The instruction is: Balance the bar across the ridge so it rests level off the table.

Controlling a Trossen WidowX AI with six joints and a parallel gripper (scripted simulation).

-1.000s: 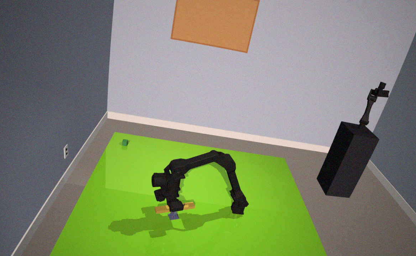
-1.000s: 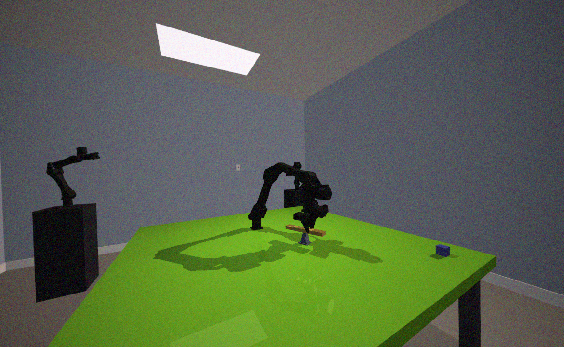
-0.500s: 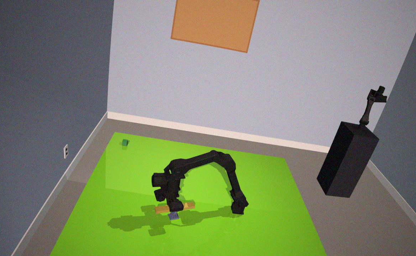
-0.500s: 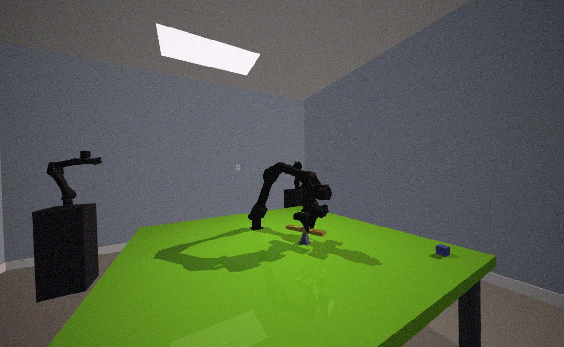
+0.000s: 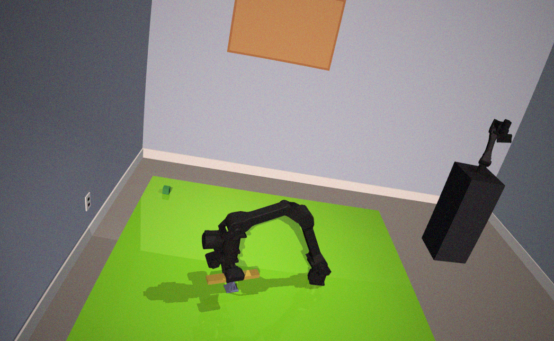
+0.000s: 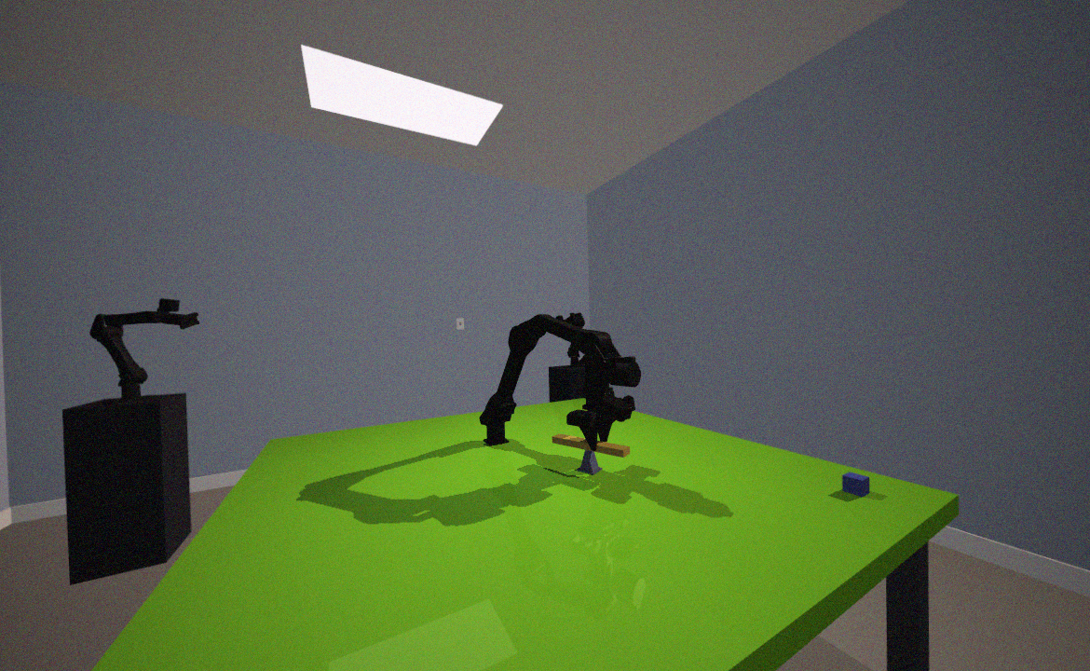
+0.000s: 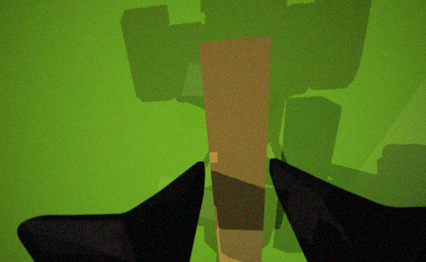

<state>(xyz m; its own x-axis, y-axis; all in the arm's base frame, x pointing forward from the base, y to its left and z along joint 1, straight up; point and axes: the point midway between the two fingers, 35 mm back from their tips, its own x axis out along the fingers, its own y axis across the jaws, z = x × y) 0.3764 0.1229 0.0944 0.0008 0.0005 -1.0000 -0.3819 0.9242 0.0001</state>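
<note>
My gripper tip is now 30 mm past the bar and 10 mm to the left of it. Also, from my gripper tip: small blue cube (380 mm to the left, 360 mm ahead, 40 mm below); then small green cube (620 mm to the right, 360 mm ahead, 40 mm below).
</note>
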